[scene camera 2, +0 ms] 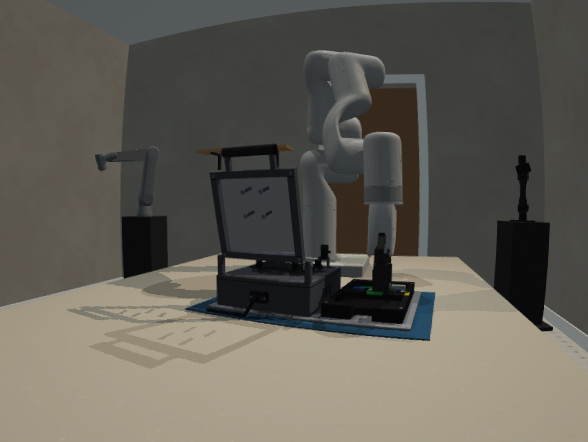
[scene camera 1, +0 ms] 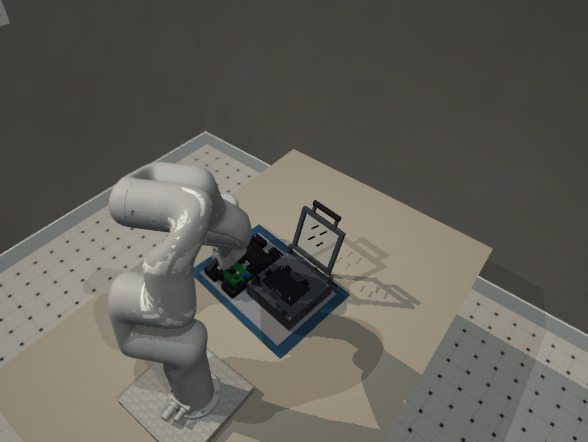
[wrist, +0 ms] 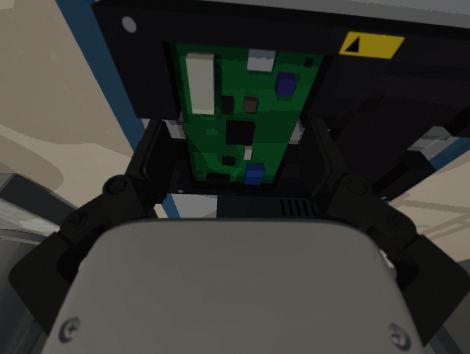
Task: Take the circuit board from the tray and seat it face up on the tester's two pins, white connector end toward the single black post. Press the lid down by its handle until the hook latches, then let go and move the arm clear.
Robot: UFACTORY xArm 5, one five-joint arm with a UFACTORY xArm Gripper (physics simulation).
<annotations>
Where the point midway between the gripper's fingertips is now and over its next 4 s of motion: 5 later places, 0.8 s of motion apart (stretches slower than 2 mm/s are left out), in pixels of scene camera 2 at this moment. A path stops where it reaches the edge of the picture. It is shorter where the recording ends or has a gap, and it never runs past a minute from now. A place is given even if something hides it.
My gripper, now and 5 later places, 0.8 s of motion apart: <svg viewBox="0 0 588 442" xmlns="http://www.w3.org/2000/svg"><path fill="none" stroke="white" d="M382 286L382 279L382 289L382 286L373 275L373 285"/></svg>
</annotations>
